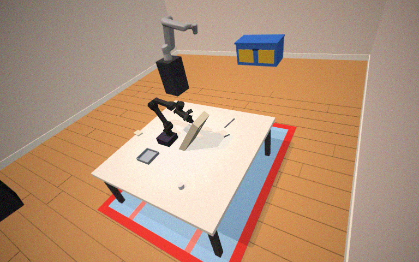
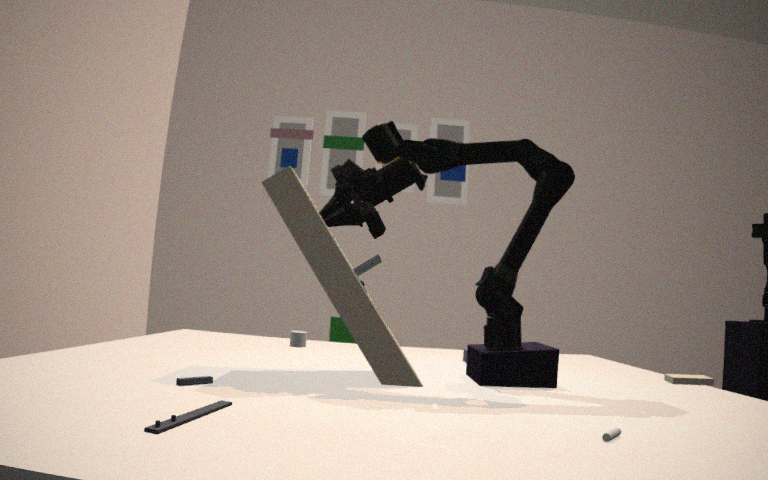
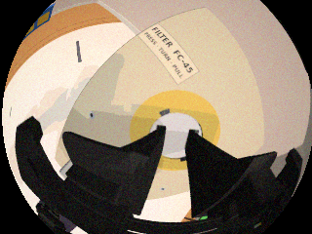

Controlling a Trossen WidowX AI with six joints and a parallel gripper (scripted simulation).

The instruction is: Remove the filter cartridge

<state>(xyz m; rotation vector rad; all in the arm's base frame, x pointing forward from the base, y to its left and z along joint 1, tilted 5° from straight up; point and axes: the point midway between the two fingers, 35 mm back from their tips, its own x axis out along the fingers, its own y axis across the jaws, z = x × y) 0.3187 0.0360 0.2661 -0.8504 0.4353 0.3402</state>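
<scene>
Right now my gripper tip is 10 mm short of the round filter cartridge and 10 mm above it. Round my gripper tip: grey tray: 390 mm behind, 330 mm to the right, 270 mm below; then dark block: 110 mm ahead, 250 mm to the left, 280 mm below; then white pin: 450 mm behind, 370 mm to the left, 280 mm below.
</scene>
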